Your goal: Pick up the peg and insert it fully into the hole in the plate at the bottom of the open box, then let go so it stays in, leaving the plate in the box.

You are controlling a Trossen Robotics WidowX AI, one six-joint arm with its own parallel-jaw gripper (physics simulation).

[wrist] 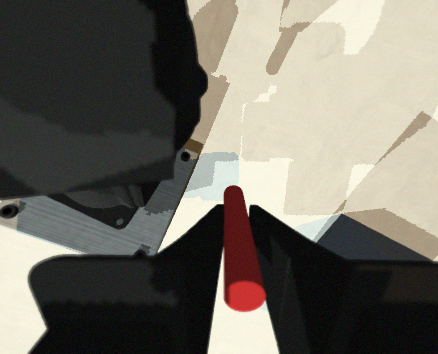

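Where they show: gripper, between the fingertips: (236, 212); arm's base, origin of its link: (108, 172).
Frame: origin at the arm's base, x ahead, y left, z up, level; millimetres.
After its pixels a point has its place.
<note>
The red peg (242, 250) {x 86, y 38, z 74 mm} is between the two black fingers of my gripper (236, 212) {x 86, y 35, z 41 mm}, low in the middle of the wrist view. My gripper is shut on it. Its bright round end faces the camera and its darker shaft runs away to just past the fingertips. A dark navy, straight-edged thing (367, 241) {x 253, y 27, z -41 mm} shows in part at the lower right, behind the right finger; I cannot tell if it is part of the box. The plate's hole cannot be made out.
A brushed metal sheet (65, 227) {x -2, y -30, z 32 mm} with dark bolts and a bit of wooden edge (193, 145) {x 45, y 30, z -68 mm} lies at the left. A large black body (85, 100) covers much of it and fills the upper left. The patterned tabletop (320, 115) {x 154, y 117, z -93 mm} has beige, brown and pale blue patches.
</note>
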